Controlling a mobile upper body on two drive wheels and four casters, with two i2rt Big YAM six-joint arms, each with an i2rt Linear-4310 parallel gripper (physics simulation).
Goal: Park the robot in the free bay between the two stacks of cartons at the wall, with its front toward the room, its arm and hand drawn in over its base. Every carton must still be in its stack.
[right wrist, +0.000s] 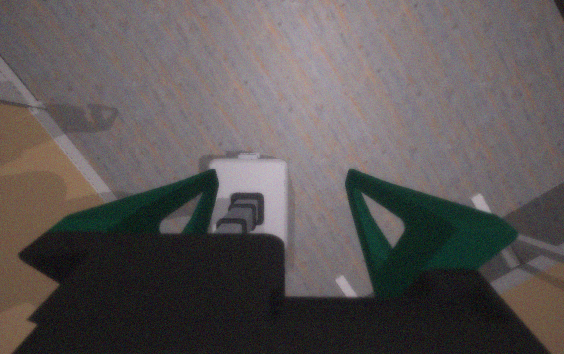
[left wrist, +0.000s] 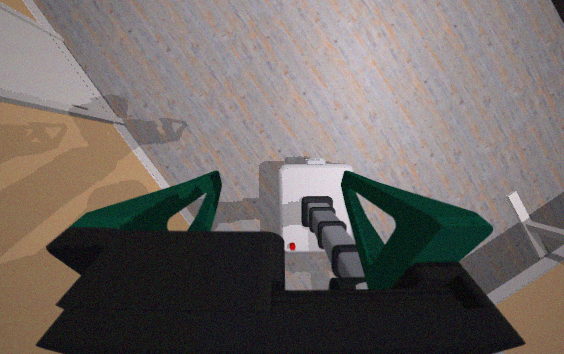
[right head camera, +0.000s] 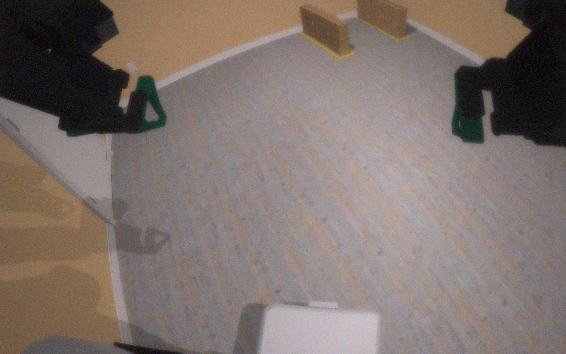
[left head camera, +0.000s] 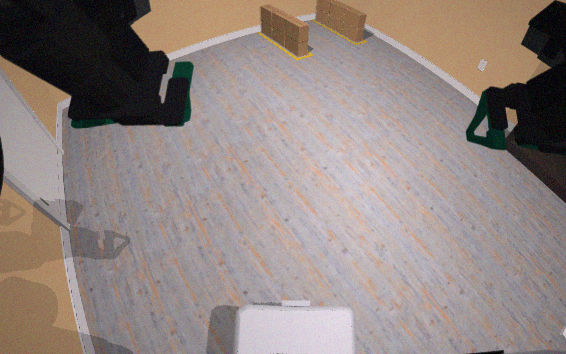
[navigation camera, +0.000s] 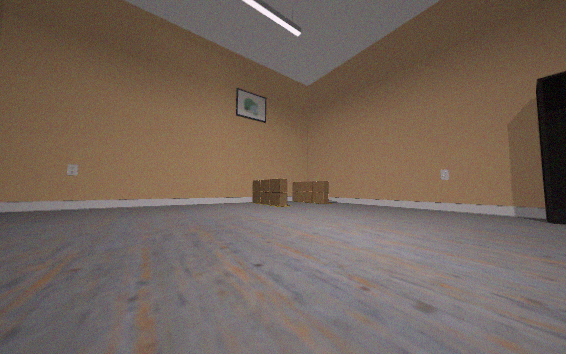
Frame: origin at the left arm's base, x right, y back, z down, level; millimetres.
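Where they show: left gripper, fingertip midpoint: [left wrist: 281,177] [right head camera: 139,123] [left head camera: 154,116]; right gripper, fingertip midpoint: [right wrist: 281,176] [right head camera: 489,130] [left head camera: 493,138].
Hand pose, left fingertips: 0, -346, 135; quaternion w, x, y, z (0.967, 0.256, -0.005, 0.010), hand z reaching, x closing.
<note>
After its pixels a point has its place, as x, y, z.
Two low stacks of brown cartons stand far off near the wall corner. The left stack [left head camera: 284,32] [right head camera: 324,32] [navigation camera: 270,192] and the right stack [left head camera: 341,21] @[790, -3447, 1240] [right head camera: 382,19] @[787, -3447, 1267] [navigation camera: 311,192] @[795, -3447, 1239] look upright and whole, with yellow lines at their feet. The bay [left head camera: 320,37] is the strip of floor between them. The navigation camera faces the stacks. My white base [left head camera: 295,327] @[224, -223, 1150] [right head camera: 320,330] @[228, -217, 1150] [left wrist: 317,180] @[229, -214, 1150] [right wrist: 250,175] @[244, -218, 1150] is far from them. My left gripper [left head camera: 170,100] @[0, -346, 135] [right head camera: 140,110] @[0, -346, 135] [left wrist: 281,177] @[0, -346, 135] and right gripper [left head camera: 495,120] @[449, -335, 138] [right head camera: 470,110] [right wrist: 281,172] @[449, -335, 138] are open and empty, held out over the floor.
A pale panel [left head camera: 25,120] @[-1717, -1241, 881] [right head camera: 65,145] @[-1518, -952, 798] [left wrist: 45,65] @[-1553, -1003, 1105] stands by the wall at the left. A tall black cabinet [navigation camera: 555,150] @[2404, -1733, 864] stands at the right. Walls with white baseboards meet behind the stacks. White leg-like bars [left wrist: 532,225] @[2113, 223, 1340] [right wrist: 480,202] show at lower right in the wrist views.
</note>
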